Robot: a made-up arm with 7 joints.
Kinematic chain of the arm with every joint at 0, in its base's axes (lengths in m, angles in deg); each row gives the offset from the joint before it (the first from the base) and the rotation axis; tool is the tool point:
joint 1: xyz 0 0 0.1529 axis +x
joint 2: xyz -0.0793 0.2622 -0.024 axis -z
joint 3: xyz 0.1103 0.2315 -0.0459 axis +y
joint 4: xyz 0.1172 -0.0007 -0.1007 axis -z
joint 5: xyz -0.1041 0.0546 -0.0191 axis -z
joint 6: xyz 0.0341 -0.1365 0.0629 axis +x
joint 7: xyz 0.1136 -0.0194 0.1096 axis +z
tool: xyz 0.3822 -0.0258 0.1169
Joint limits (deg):
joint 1: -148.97..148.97
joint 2: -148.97..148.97
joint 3: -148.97..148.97
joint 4: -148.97..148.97
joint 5: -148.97..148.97
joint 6: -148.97..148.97
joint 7: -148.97..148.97
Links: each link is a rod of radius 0.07 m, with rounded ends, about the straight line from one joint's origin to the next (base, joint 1, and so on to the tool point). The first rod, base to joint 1, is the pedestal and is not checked.
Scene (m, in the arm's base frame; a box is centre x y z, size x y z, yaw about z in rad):
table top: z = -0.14
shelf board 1: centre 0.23 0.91 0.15 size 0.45 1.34 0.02 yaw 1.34
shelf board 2: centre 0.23 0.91 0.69 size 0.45 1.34 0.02 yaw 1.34
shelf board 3: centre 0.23 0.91 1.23 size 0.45 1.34 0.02 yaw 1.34
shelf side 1: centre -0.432 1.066 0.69 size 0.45 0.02 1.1 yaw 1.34
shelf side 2: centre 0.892 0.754 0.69 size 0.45 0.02 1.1 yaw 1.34
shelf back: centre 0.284 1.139 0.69 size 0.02 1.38 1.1 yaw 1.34
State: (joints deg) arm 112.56 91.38 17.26 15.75 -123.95 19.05 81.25
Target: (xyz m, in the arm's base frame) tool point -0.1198 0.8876 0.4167
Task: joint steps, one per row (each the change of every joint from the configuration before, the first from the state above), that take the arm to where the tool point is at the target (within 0.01 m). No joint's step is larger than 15 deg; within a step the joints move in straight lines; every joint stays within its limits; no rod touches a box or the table.
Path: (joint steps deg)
1: -14.31 -10.11 -5.72 -3.52 -3.98 -3.31 -2.34
2: -14.30 -10.10 -5.71 -3.52 -3.97 -3.30 -2.33
3: -14.31 -10.11 -5.72 -3.52 -3.98 -3.31 -2.34
4: -14.30 -10.11 -5.72 -3.52 -3.98 -3.31 -2.33
5: -14.31 -10.11 -5.71 -3.52 -3.98 -3.30 -2.34
6: -14.31 -10.10 -5.72 -3.52 -3.97 -3.31 -2.34
7: -3.35 -6.09 -4.61 6.08 6.33 0.67 -13.70
8: -3.35 -6.08 -4.60 6.08 6.33 0.66 -13.70

